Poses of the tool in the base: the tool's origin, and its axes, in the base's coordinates. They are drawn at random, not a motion.
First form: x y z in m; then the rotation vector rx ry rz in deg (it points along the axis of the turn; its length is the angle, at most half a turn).
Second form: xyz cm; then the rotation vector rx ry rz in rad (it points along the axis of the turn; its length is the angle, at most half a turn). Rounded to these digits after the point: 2 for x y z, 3 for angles.
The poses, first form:
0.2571, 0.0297, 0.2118, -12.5, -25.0, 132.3
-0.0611, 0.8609, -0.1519, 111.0, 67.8, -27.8
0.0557, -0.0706, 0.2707, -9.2, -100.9, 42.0
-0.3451, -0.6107, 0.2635, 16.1, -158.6, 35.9
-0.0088, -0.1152, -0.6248, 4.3, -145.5, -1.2
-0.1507, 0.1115, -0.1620, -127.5, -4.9, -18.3
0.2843, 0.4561, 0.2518, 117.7, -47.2, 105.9
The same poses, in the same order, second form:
25.71, 2.97, 21.18, -0.218, -0.436, 2.309
-6.11, 86.09, -15.19, 1.937, 1.183, -0.485
5.57, -7.06, 27.07, -0.161, -1.761, 0.733
-34.51, -61.07, 26.35, 0.281, -2.768, 0.627
-0.88, -11.52, -62.48, 0.075, -2.539, -0.021
-15.07, 11.15, -16.20, -2.225, -0.086, -0.319
28.43, 45.61, 25.18, 2.054, -0.824, 1.848

